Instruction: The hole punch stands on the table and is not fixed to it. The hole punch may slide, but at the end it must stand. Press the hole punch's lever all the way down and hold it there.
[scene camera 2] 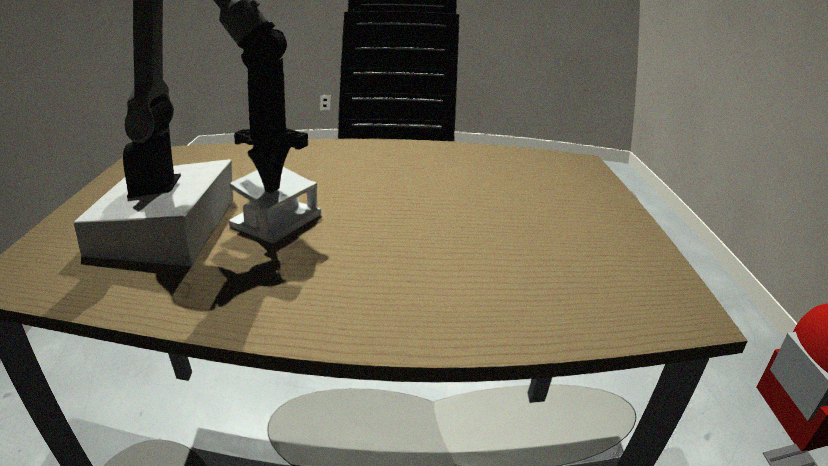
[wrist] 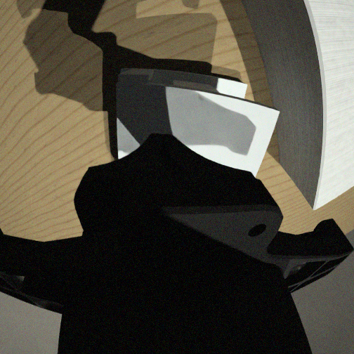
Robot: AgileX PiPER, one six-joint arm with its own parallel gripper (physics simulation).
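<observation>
The white hole punch (scene camera 2: 296,220) stands upright on the table (scene camera 2: 463,243) in the scene view. Its lever (scene camera 2: 296,182) (wrist: 212,120) is a flat white plate above the base, with an open gap between them on the right side. My black gripper (scene camera 2: 271,189) (wrist: 159,148) is shut and points down, with its fingertips at the lever's top face, towards the near side. Whether they touch the lever cannot be made out. The gripper's body hides part of the lever in the wrist view.
A pale block (scene camera 2: 136,240) (wrist: 342,100) carries the arm's base and stands close to the left of the hole punch in the scene view. A black slatted unit (scene camera 2: 398,60) stands behind the table. A red object (scene camera 2: 782,390) is beyond the table's right end.
</observation>
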